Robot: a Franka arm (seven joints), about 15 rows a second.
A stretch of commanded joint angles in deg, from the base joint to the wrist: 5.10 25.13 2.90 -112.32 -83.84 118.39 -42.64; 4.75 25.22 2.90 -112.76 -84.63 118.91 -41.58; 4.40 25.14 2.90 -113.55 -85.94 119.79 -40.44; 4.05 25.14 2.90 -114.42 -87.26 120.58 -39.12; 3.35 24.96 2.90 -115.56 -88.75 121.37 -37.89; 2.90 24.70 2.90 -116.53 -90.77 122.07 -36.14; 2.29 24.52 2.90 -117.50 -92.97 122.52 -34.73; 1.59 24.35 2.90 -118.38 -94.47 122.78 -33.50; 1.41 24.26 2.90 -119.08 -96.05 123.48 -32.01; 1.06 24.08 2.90 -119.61 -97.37 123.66 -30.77; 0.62 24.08 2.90 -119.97 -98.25 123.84 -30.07; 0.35 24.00 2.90 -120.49 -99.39 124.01 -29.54; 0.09 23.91 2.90 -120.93 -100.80 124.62 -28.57; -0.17 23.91 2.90 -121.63 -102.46 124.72 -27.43; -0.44 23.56 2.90 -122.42 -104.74 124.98 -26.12
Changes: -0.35 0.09 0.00 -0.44 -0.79 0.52 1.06; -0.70 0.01 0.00 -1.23 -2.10 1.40 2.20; -1.05 0.01 0.00 -2.10 -3.42 2.19 3.52; -1.75 -0.17 0.00 -3.24 -4.91 2.98 4.75; -2.20 -0.43 0.00 -4.21 -6.93 3.68 6.50; -2.81 -0.61 0.00 -5.18 -9.13 4.13 7.91; -3.51 -0.78 0.00 -6.06 -10.63 4.39 9.14; -3.69 -0.87 0.00 -6.76 -12.21 5.09 10.63; -4.04 -1.05 0.00 -7.29 -13.53 5.27 11.87; -4.48 -1.05 0.00 -7.65 -14.41 5.45 12.57; -4.75 -1.13 0.00 -8.17 -15.55 5.62 13.10; -5.01 -1.22 0.00 -8.61 -16.96 6.23 14.07; -5.27 -1.22 0.00 -9.31 -18.62 6.33 15.21; -5.54 -1.57 0.00 -10.10 -20.90 6.59 16.52
